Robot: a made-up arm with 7 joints.
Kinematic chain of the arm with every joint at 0, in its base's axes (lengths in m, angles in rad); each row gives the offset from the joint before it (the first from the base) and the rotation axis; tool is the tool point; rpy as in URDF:
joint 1: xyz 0 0 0.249 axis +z
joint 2: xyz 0 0 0 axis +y
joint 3: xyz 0 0 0.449 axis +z
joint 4: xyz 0.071 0 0 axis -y
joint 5: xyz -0.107 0 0.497 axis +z
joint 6: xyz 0 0 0 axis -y
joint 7: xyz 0.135 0 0 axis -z
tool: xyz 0 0 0 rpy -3.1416 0 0
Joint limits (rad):
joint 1: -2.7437..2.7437
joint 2: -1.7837..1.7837
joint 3: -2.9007..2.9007
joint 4: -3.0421..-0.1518
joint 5: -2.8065..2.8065
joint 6: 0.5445..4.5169
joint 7: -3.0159..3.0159
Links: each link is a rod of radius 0.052 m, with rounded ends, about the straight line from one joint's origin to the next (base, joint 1, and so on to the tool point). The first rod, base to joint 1, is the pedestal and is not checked.
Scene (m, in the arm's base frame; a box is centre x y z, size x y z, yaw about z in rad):
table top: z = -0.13
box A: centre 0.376 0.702 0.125 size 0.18 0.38 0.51 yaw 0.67
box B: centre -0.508 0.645 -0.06 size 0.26 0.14 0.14 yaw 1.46
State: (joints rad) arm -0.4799 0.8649 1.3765 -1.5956 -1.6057 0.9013 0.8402
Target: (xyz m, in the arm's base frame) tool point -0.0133 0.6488 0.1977
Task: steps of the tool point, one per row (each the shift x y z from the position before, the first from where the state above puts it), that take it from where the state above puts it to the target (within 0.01 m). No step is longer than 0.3 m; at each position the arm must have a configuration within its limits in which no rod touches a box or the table.
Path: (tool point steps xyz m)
1: -0.1609 0.1957 0.0299
2: -0.2089 0.1307 0.0262
3: -0.2321 0.0545 0.0218
4: -0.0823 0.0035 -0.1702
5: -0.1177 -0.0551 -0.1500

